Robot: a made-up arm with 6 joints.
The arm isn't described. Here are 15 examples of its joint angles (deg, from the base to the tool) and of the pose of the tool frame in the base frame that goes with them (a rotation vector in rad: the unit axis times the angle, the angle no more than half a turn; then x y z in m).
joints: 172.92 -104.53 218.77 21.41 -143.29 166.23
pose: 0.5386 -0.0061 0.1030 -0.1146 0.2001 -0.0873
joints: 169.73 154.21 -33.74 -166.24 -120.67 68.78
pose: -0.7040 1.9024 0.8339 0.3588 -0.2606 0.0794
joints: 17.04 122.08 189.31 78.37 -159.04 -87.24
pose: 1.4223 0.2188 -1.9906 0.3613 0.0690 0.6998
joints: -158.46 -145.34 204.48 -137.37 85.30 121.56
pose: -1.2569 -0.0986 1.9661 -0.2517 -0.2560 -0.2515
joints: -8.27 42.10 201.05 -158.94 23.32 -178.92
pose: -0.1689 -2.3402 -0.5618 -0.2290 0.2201 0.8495
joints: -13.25 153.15 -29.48 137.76 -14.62 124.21
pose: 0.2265 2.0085 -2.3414 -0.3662 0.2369 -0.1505
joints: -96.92 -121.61 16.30 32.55 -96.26 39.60
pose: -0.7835 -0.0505 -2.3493 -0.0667 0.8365 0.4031
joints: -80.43 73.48 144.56 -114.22 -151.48 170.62
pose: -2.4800 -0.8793 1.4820 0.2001 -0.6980 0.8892
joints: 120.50 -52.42 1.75 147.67 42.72 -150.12
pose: 0.2442 -0.3444 2.4359 -0.1194 -0.1271 1.0553
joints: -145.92 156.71 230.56 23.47 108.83 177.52
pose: 0.1468 0.0842 0.2015 -0.2961 0.0191 0.5219
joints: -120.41 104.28 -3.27 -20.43 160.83 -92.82
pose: -0.1652 -1.6018 -1.1584 -0.2248 -0.0162 -0.3280
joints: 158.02 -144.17 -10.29 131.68 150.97 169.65
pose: 0.6093 0.6291 -2.9020 0.6261 -0.3948 0.3000
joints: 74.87 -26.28 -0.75 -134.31 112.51 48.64
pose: 1.0453 0.6107 -0.7248 -0.0257 0.4352 0.7552
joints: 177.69 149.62 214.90 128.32 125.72 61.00
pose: -1.6698 1.8689 1.2080 -0.2965 -0.1110 0.5560
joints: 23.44 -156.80 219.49 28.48 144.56 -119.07
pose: -0.4421 0.8394 -2.9539 0.4156 -0.0096 0.1983
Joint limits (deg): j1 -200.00..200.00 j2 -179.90..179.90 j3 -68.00..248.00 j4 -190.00..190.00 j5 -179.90..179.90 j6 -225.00..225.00
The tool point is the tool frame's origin. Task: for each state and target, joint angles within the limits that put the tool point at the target. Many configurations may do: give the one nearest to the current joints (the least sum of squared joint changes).
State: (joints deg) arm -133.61 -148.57 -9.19 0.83 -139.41 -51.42
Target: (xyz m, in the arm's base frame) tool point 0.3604 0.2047 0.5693
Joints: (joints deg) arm -178.10 -139.97 -33.10 -13.50 -139.41 -51.42
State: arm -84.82 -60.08 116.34 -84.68 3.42 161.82
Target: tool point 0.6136 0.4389 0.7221
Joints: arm -140.81 -23.34 167.60 -103.88 3.42 161.82
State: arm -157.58 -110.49 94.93 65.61 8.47 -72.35
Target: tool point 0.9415 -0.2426 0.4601
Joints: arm -198.36 -76.53 78.21 70.46 8.47 -72.35
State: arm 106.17 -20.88 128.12 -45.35 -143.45 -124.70
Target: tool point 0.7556 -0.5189 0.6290
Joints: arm 137.32 -60.63 119.41 -48.72 -143.45 -124.70
